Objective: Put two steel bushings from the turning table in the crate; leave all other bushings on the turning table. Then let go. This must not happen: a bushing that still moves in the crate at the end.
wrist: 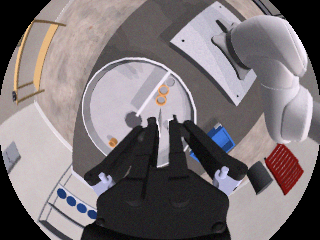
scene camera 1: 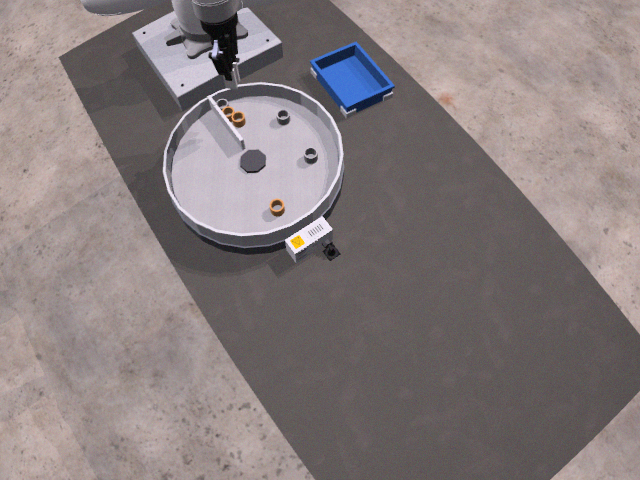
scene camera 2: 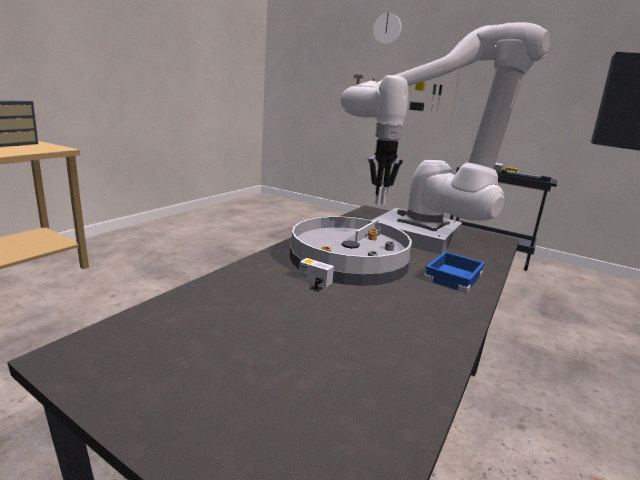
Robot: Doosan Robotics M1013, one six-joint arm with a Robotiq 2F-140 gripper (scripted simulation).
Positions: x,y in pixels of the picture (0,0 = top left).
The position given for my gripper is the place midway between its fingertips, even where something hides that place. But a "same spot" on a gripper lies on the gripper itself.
my gripper: wrist 164,112; scene camera 1; scene camera 2
same spot on round grey turning table: (scene camera 1: pixel 219 184) = (scene camera 2: pixel 326 239)
same spot on my gripper: (scene camera 1: pixel 217 57) = (scene camera 2: pixel 369 159)
